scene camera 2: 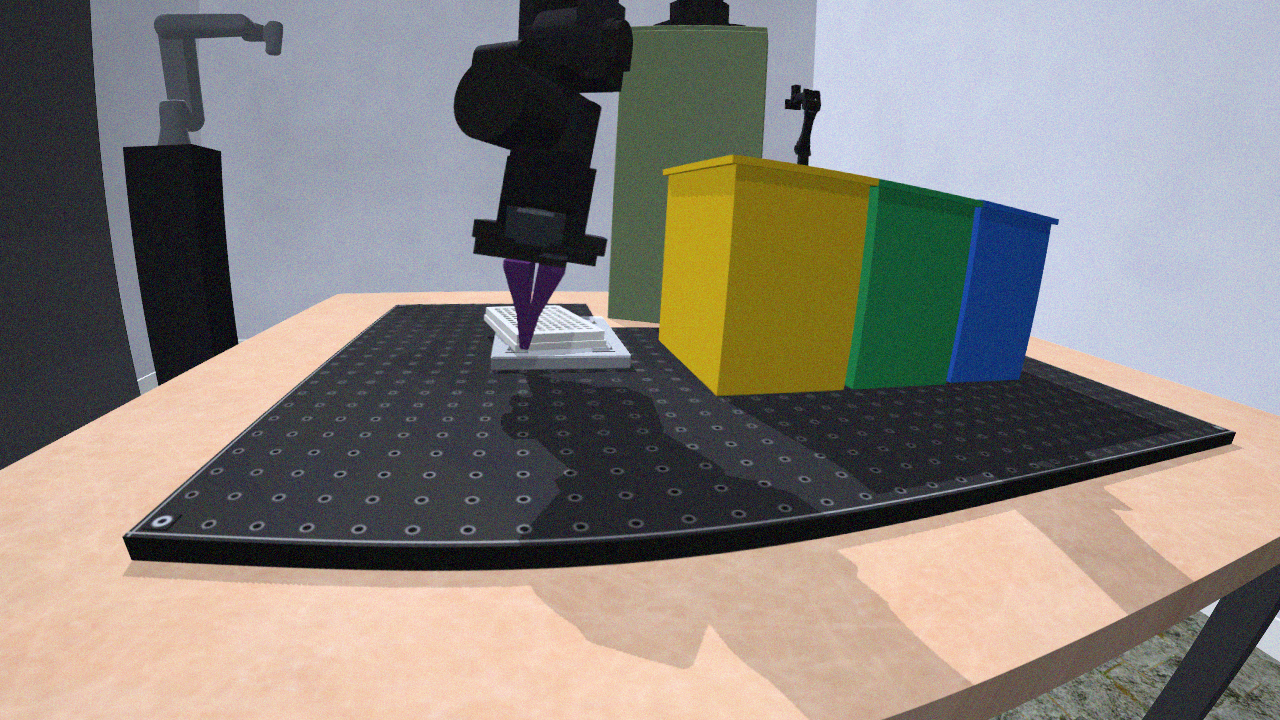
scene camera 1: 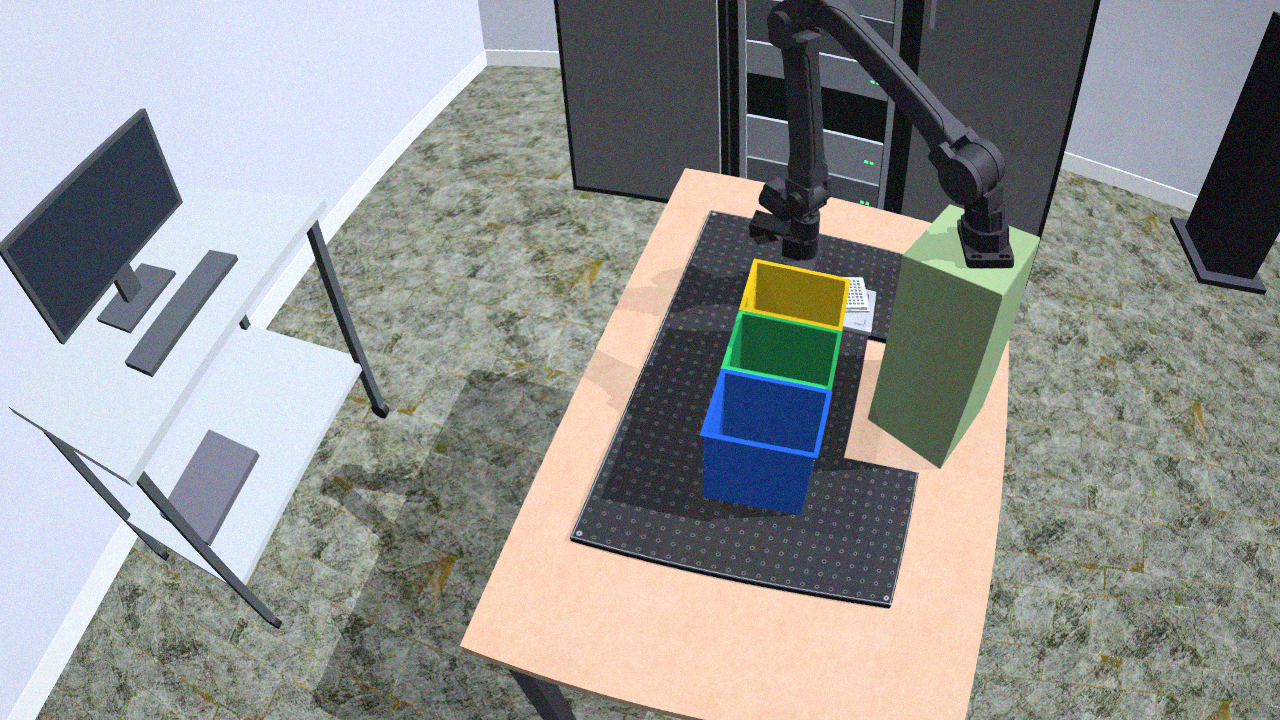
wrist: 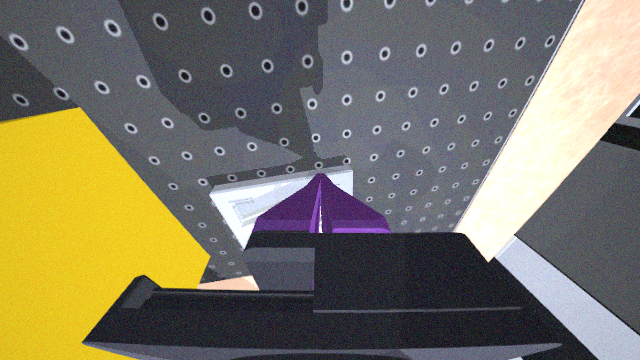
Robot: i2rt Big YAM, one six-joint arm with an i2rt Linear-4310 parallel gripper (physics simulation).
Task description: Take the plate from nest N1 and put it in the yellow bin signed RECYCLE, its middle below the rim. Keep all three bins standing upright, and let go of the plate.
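Frame: origin at the arm's base, x back, y right, z up, level; metres.
Seen in the pictures: gripper, between the fingertips: [scene camera 2: 524,348] [wrist: 320,180]; arm's base, origin of its link: [scene camera 2: 699,35] [scene camera 1: 985,246].
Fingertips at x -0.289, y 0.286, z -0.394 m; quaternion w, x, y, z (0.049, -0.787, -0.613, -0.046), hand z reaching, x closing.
Pixels of each thing's middle, then the offset from my fingertips to it. Level surfaces: height alone.
- white plate, middle of its body: [scene camera 2: 539,325] [scene camera 1: 837,294] dx +0.077, dy -0.027, dz +0.001 m
- pale nest, middle of its body: [scene camera 2: 555,337] [wrist: 299,237] [scene camera 1: 836,304] dx +0.077, dy -0.043, dz -0.012 m
- yellow bin, middle of its body: [scene camera 2: 751,268] [scene camera 1: 793,329] dx -0.015, dy -0.203, dz +0.070 m
- green bin, middle of its body: [scene camera 2: 863,276] [scene camera 1: 780,385] dx -0.032, dy -0.332, dz +0.070 m
- blue bin, middle of its body: [scene camera 2: 947,283] [scene camera 1: 764,446] dx -0.049, dy -0.460, dz +0.071 m
- black perforated board, height of its surface: dz -0.020 m
My gripper [scene camera 2: 525,345] [wrist: 320,180] is shut with nothing between its purple fingers; the tips are low at the near side of the plate in scene camera 2. The white plate [scene camera 1: 856,293] [scene camera 2: 577,329] lies askew on the pale nest [scene camera 1: 861,321] [scene camera 2: 572,361] [wrist: 225,197]. It looks tilted, its left part jutting past the nest's left edge in scene camera 2. The gripper hides the plate in the wrist view. The yellow bin [scene camera 1: 799,295] [scene camera 2: 787,277] [wrist: 100,225] stands upright beside the nest. Its sign and the nest's label are not readable.
The green bin [scene camera 1: 783,349] [scene camera 2: 917,286] and blue bin [scene camera 1: 760,474] [scene camera 2: 998,295] stand upright in a row with the yellow one on the black perforated board [scene camera 1: 662,465] [scene camera 2: 358,447]. A tall green pedestal [scene camera 1: 930,358] [scene camera 2: 689,116] carries the arm's base.
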